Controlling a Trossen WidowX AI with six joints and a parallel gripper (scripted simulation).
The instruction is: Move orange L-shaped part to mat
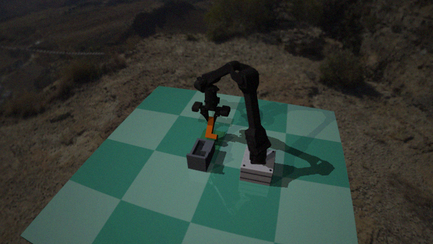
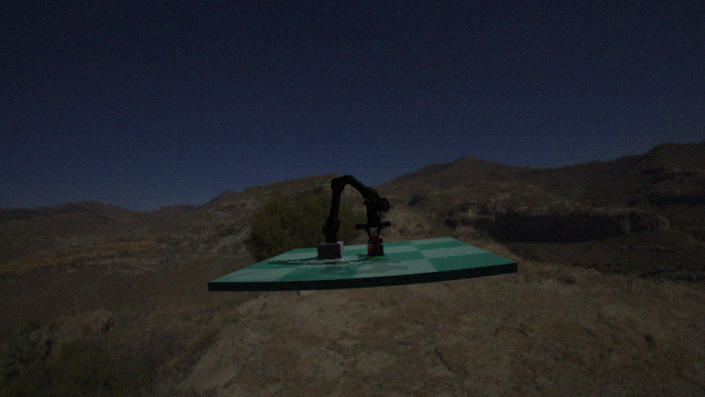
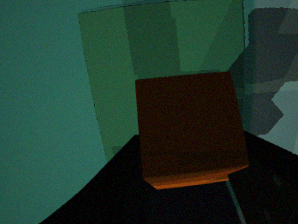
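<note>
Now: the green mat 11 cm below my gripper tip and 2 cm to the left of it. Also, from my gripper tip: orange L-shaped part: 3 cm to the left, 3 cm below, 1 cm behind.
</note>
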